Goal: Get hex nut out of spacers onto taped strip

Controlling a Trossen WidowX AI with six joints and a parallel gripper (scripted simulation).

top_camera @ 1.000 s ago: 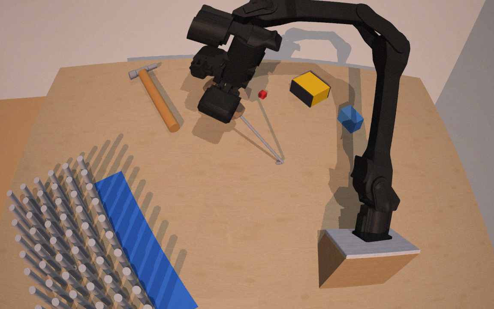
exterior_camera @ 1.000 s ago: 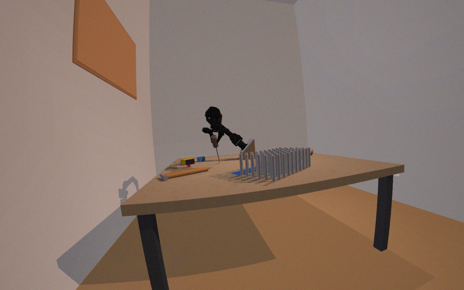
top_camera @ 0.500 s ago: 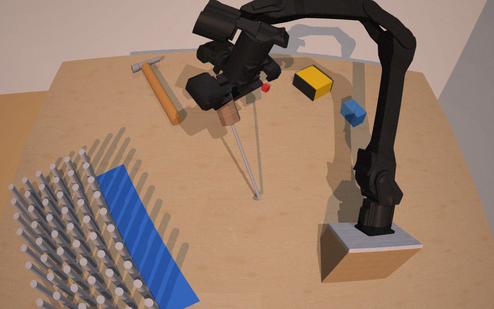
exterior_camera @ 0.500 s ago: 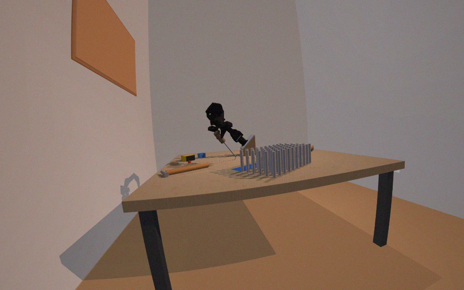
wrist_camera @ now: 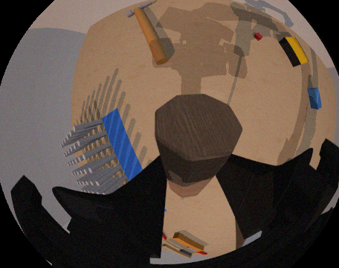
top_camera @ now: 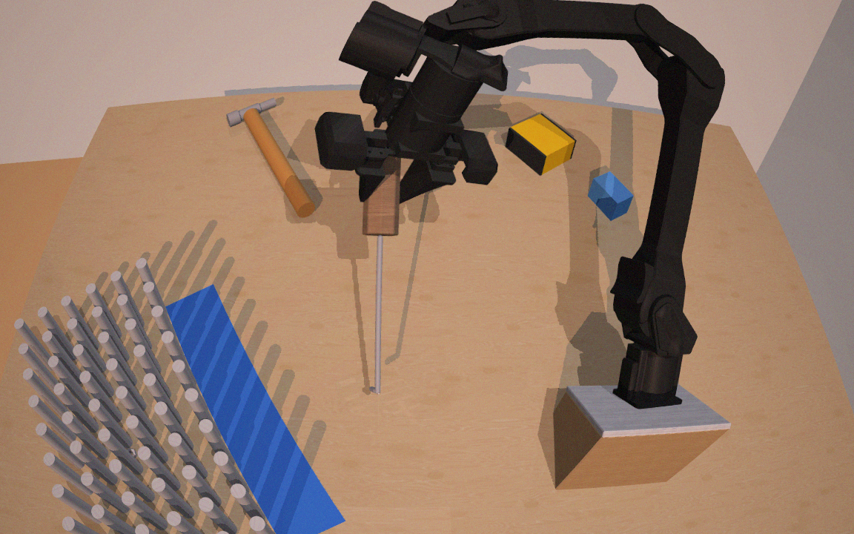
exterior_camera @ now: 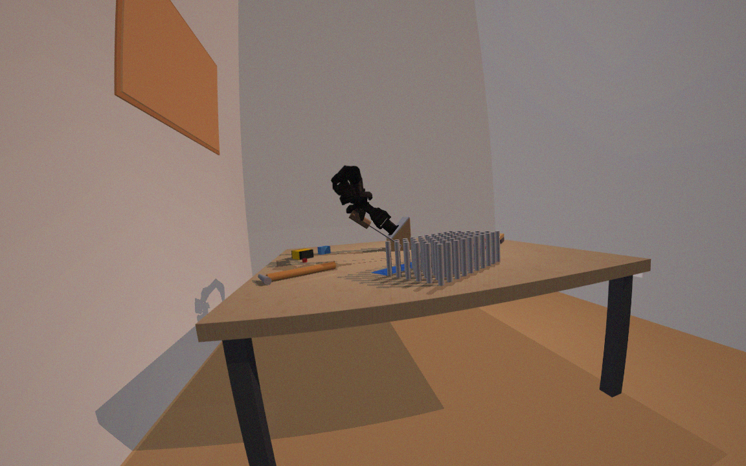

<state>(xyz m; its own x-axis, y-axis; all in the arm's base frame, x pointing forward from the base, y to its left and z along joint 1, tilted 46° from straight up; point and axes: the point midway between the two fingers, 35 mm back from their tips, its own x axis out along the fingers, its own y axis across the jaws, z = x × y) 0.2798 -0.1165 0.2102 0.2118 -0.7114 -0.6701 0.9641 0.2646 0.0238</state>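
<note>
Right now the blue taped strip is 170 mm ahead of my gripper tip, 170 mm to the left of it and 170 mm below it. From my gripper tip the other things lie so: small red cube: 140 mm behind, 250 mm to the right, 160 mm below; black block: 270 mm behind, 260 mm to the right, 150 mm below; blue block: 360 mm behind, 150 mm to the right, 150 mm below.
</note>
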